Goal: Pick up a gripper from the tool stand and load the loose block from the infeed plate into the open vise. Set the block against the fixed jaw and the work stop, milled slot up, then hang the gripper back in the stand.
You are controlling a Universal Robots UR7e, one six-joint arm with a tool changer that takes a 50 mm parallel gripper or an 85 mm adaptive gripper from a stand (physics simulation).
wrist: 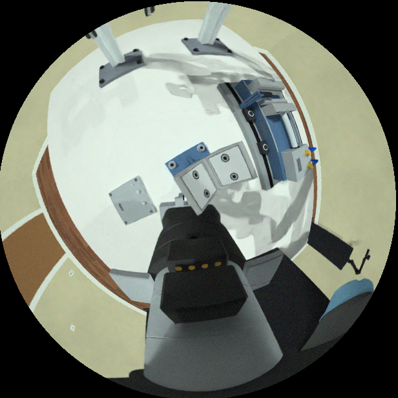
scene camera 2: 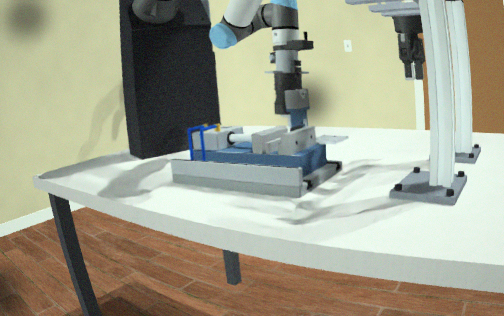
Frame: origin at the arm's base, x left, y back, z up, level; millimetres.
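Where they show: hand, tool point: (scene camera 2: 287, 67); arm's base, link origin: (scene camera 2: 154, 7).
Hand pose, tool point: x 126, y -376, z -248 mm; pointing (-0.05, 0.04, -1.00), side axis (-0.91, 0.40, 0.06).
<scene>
Each offset is from my tool point to the centre of the thing. "*": to the spot under its first point.
My gripper (scene camera 2: 289, 123) (wrist: 175, 205), a black tool on the arm, points down beside the fixture of two tilted grey plates {* dx -87, dy -66, dz -83 mm} (scene camera 2: 297, 98) (wrist: 232, 165) on a blue base (scene camera 2: 299, 117) (wrist: 187, 157). Pale grey parts show at its tip in the wrist view; whether they are fingers alone or fingers with the block cannot be told. The infeed plate {dx +108, dy -62, dz -219 mm} (scene camera 2: 332, 139) (wrist: 131, 210) bears no block. The vise {dx -298, dy -69, dz -173 mm} (scene camera 2: 250, 155) (wrist: 272, 132) is open, with no block visible between its jaws. The block cannot be made out clearly. The finger opening is hidden by the gripper body and the vise.
The tool stand (scene camera 2: 440, 90) (wrist: 111, 45) rises on bolted feet, and another gripper (scene camera 2: 411, 52) hangs from it. Blue and yellow fittings {* dx -363, dy +9, dz -141 mm} (scene camera 2: 202, 142) (wrist: 311, 157) stand at the vise's end. A tall dark panel (scene camera 2: 170, 85) stands behind the vise.
</scene>
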